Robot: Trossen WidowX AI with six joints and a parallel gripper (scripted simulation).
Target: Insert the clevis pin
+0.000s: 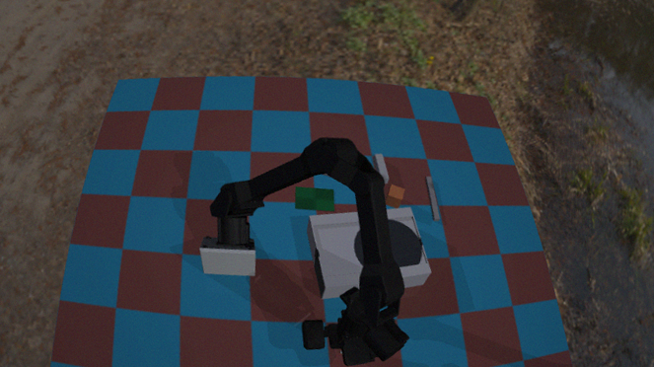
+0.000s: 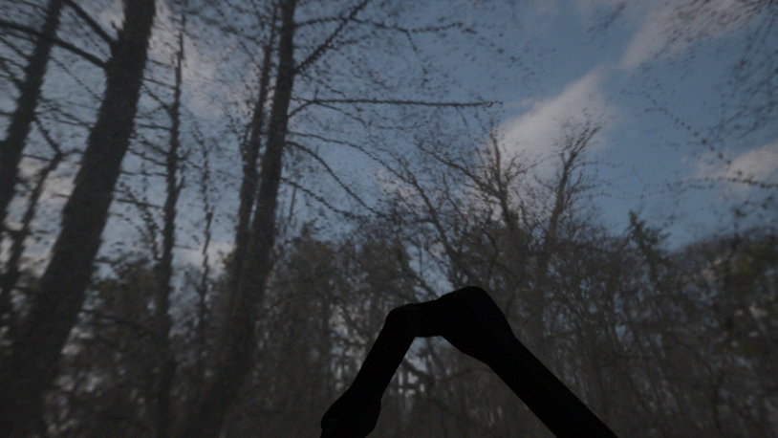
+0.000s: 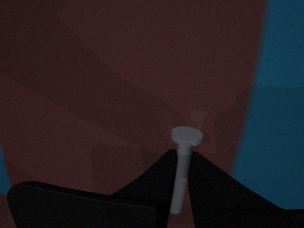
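Right now my gripper tip is 230 mm to the right of the dark round disc, 100 mm short of it and 50 mm below it. The rest, counted from my gripper tip: steel tray (230 mm to the left, 60 mm ahead, 40 mm above); flat green piece (400 mm to the left, 60 mm behind); steel clevis pin (10 mm to the left, 10 mm above).
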